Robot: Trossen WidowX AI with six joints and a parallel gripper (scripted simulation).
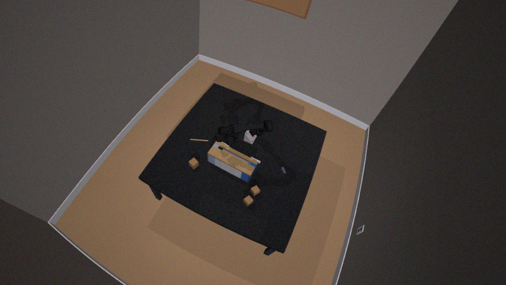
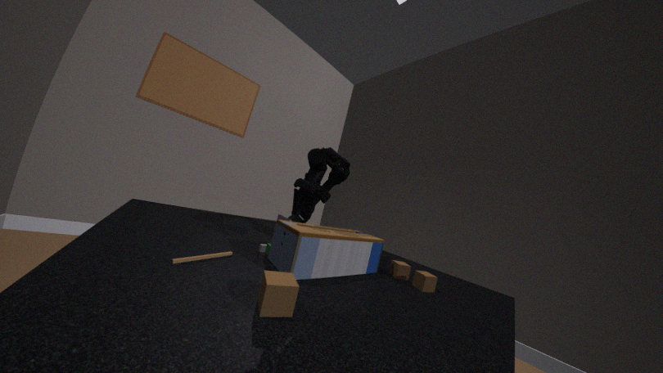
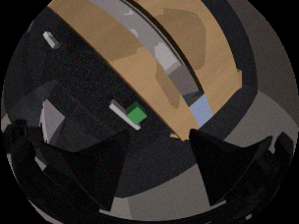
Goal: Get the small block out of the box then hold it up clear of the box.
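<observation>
Now: gripper tip 13 cm above the green block, 4 cm past it and 3 cm to the left of it. Round my gripper tip: wooden stick 24 cm to the right, 15 cm below, 1 cm ahead; box 13 cm to the left, 9 cm below, 4 cm ahead; tan cube 24 cm ahead, 14 cm to the right, 12 cm below.
</observation>
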